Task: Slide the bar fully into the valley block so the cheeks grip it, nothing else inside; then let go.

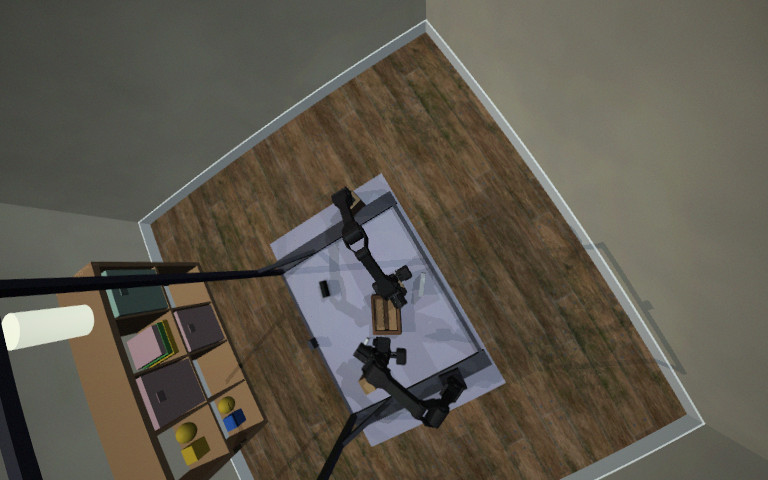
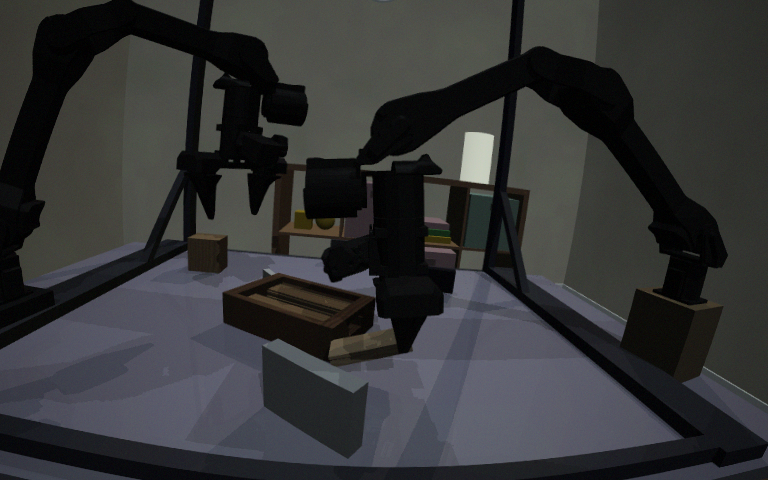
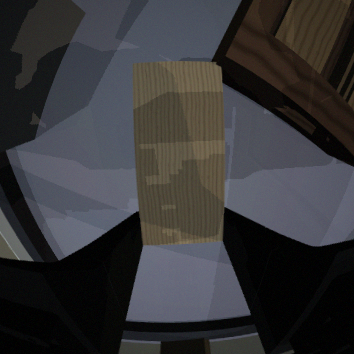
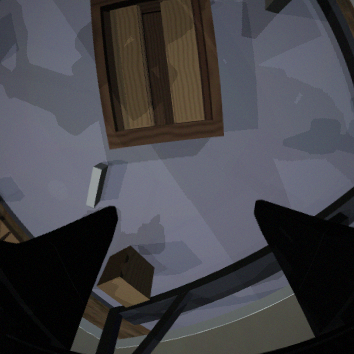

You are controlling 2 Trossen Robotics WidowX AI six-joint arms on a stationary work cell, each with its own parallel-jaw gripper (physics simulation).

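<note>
The valley block is a dark brown frame with two light wooden cheeks and an empty dark groove between them. It lies flat mid-table. The bar is a light wooden plank, low at the table beside the block's corner and outside the groove. My left gripper is shut on the bar's near end. My right gripper is open and empty, hanging high beyond the block's other end.
A grey slab stands on edge near the block. A small grey block, a wooden cube and a black block lie on the table. A shelf unit stands behind.
</note>
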